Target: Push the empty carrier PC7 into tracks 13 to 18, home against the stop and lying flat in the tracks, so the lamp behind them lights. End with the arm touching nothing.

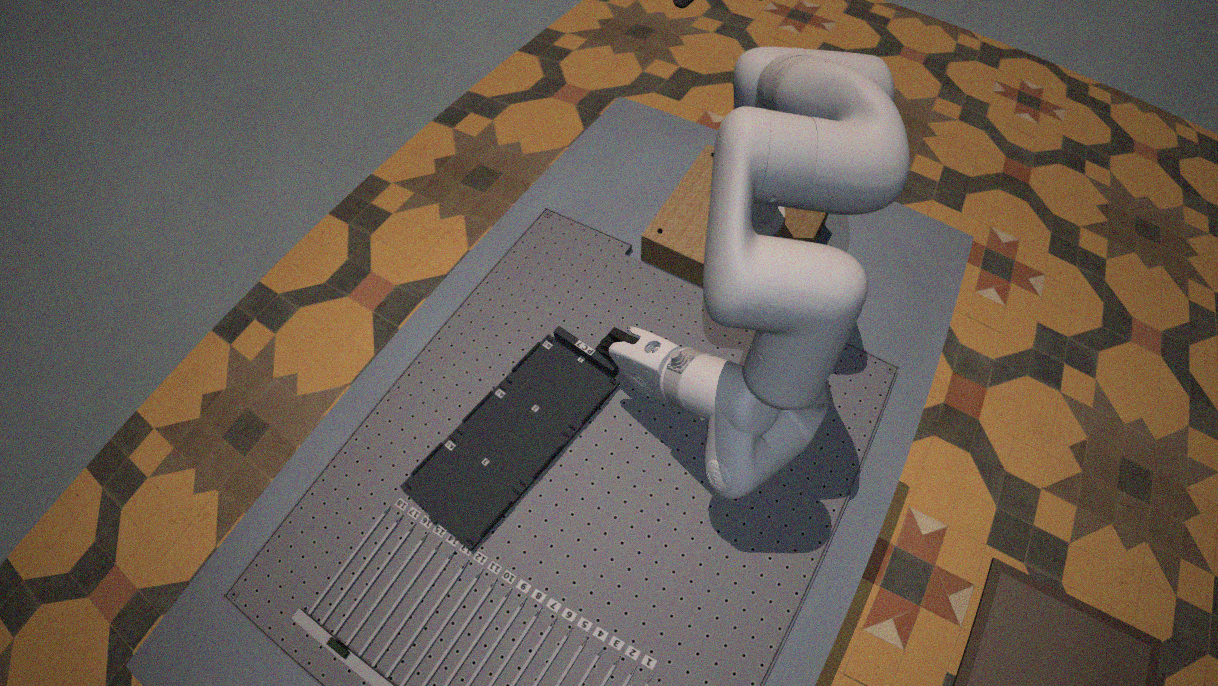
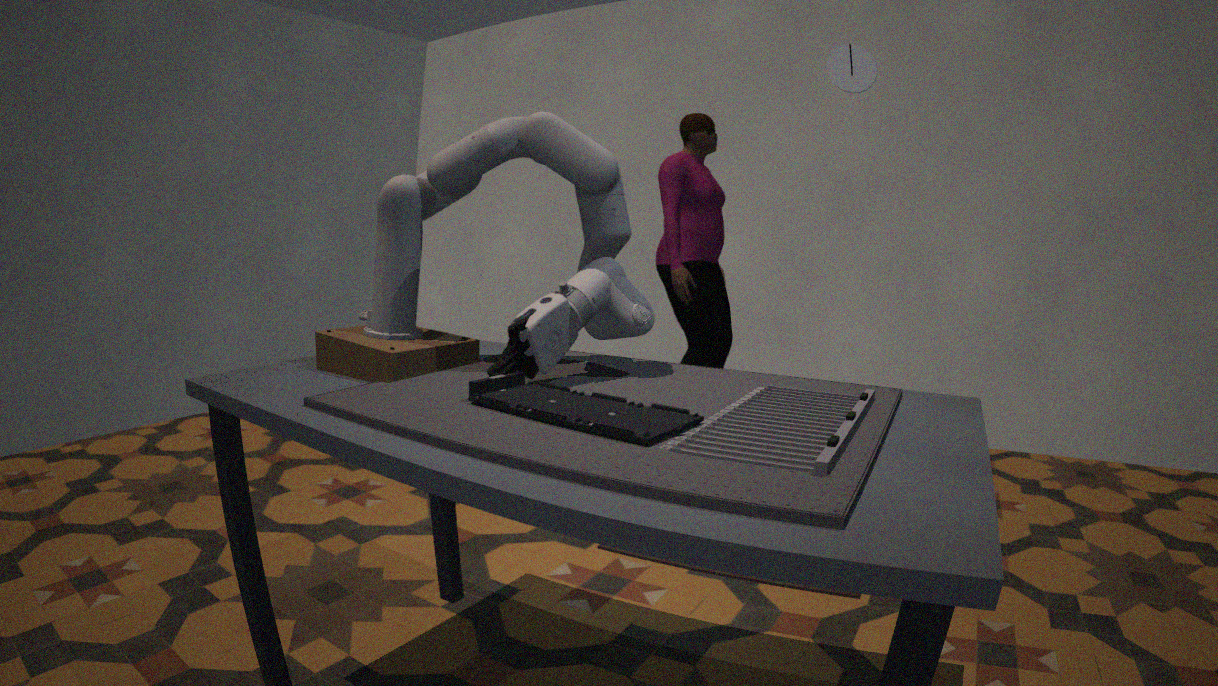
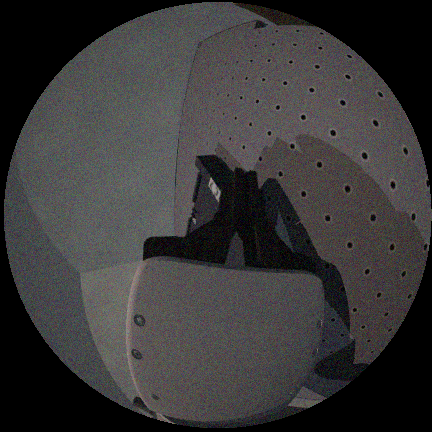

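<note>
The black carrier PC7 lies flat on the perforated board, empty. Its front edge is at the number labels for tracks 13 to 18, before the rails. Its raised rear wall faces the robot base. My gripper is shut and empty, fingertips low at the robot side of that wall. They look to be against it; exact contact is hidden. The stop bar crosses the far end of the tracks. The lamp behind these tracks is dark.
The perforated board lies on the grey-blue table. Tracks 1 to 12 run beside tracks 13 to 18. The wooden base block stands behind the gripper. A person stands beyond the table.
</note>
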